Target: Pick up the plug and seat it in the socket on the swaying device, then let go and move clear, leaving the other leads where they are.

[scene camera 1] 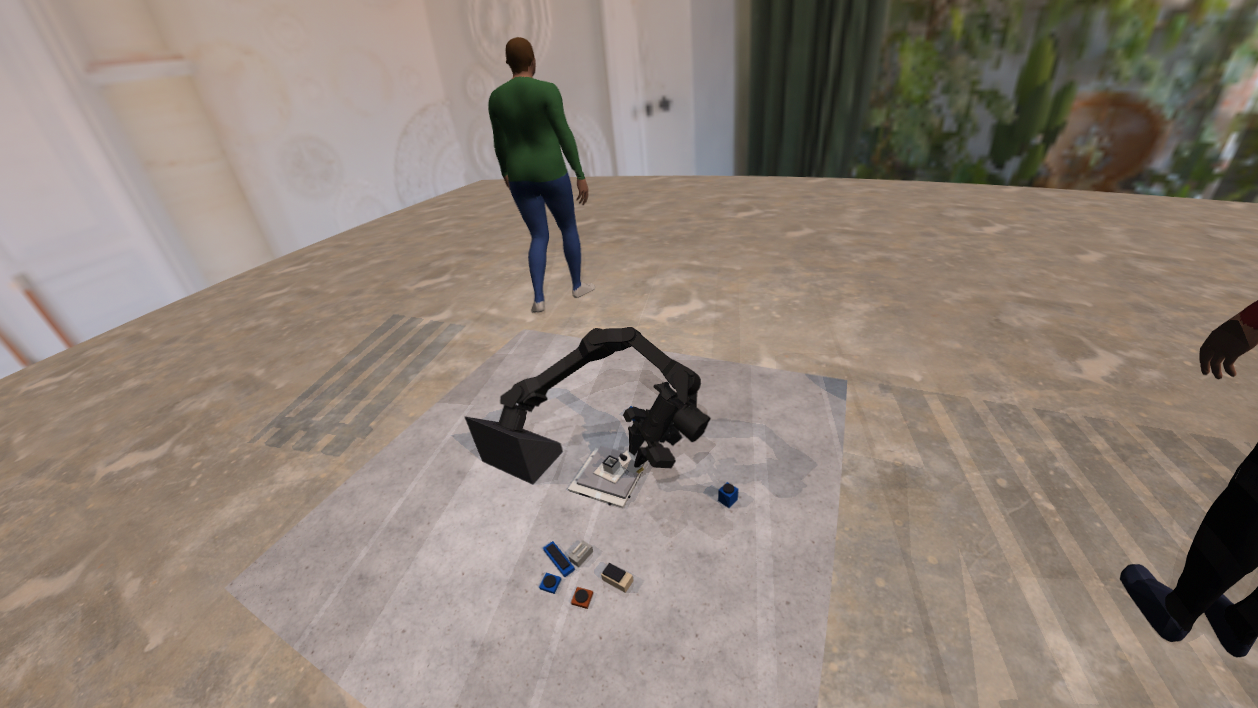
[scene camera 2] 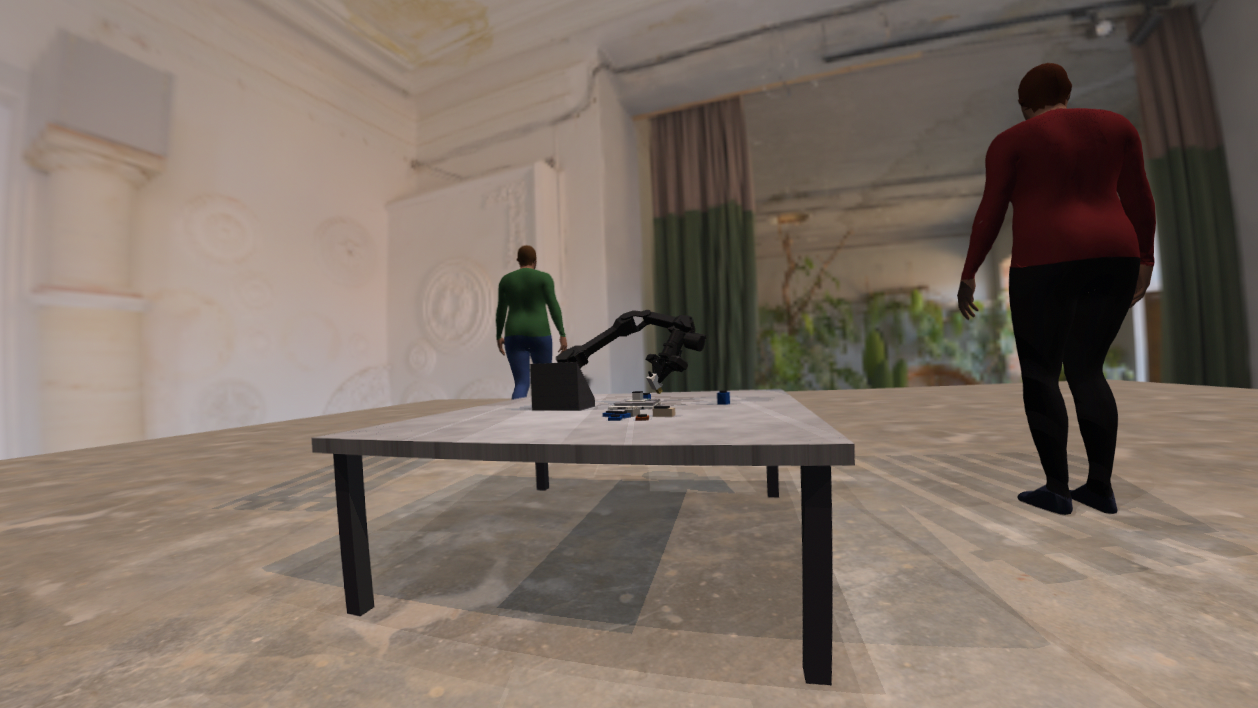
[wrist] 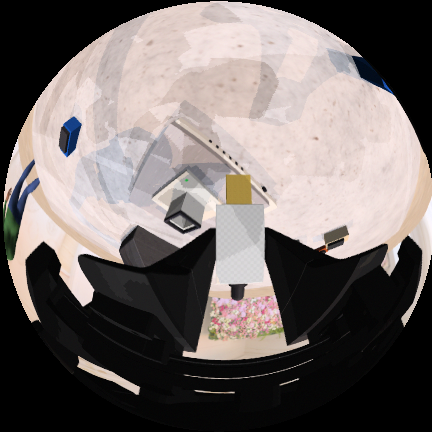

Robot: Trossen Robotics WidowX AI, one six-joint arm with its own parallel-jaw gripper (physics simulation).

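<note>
My gripper (scene camera 1: 641,452) (wrist: 238,233) is shut on the plug (wrist: 240,260), a pale grey block with a gold tip (wrist: 238,190) and a black stub at its rear. In the wrist view the tip overlaps the port edge of the device (wrist: 155,162) (scene camera 1: 598,500), a grey panel with white rims; contact cannot be told. A white box (wrist: 202,186) with a green light and a square grey, black-rimmed housing (wrist: 184,212) (scene camera 1: 610,462) sits on the device. Small dark ports line one rim, with a black piece (wrist: 264,189) near its end. Which opening is the socket is unclear.
A blue block (scene camera 1: 728,494) stands right of the device. In front lie a long blue block (scene camera 1: 558,558), a grey block (scene camera 1: 580,553), a small blue piece (scene camera 1: 550,582), an orange piece (scene camera 1: 581,597) and a beige block (scene camera 1: 617,576). Two people (scene camera 2: 528,299) (scene camera 2: 1065,193) stand beyond the table.
</note>
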